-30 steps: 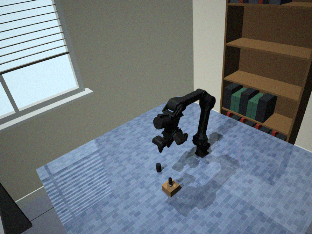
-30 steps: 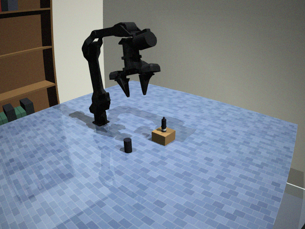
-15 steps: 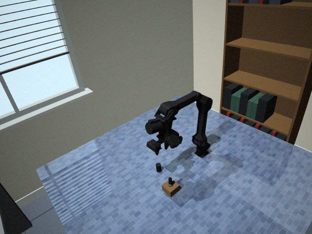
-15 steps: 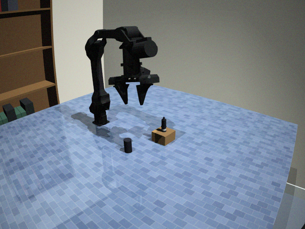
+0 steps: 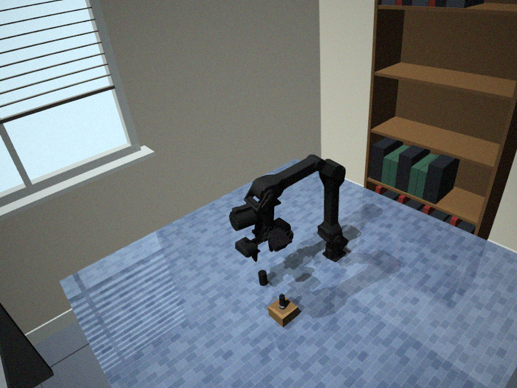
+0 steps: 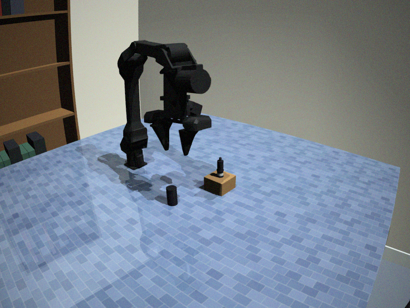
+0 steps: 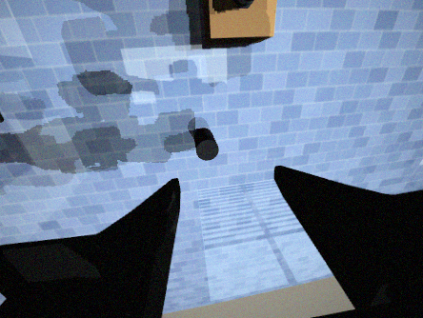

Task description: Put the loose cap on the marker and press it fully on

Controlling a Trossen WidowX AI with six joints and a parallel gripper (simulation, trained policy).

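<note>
Now: gripper tip 120 mm above the black marker cap and 20 mm to the left of it. Round my gripper tip: brown holder block (130 mm to the left, 120 mm below, 40 mm ahead).
</note>
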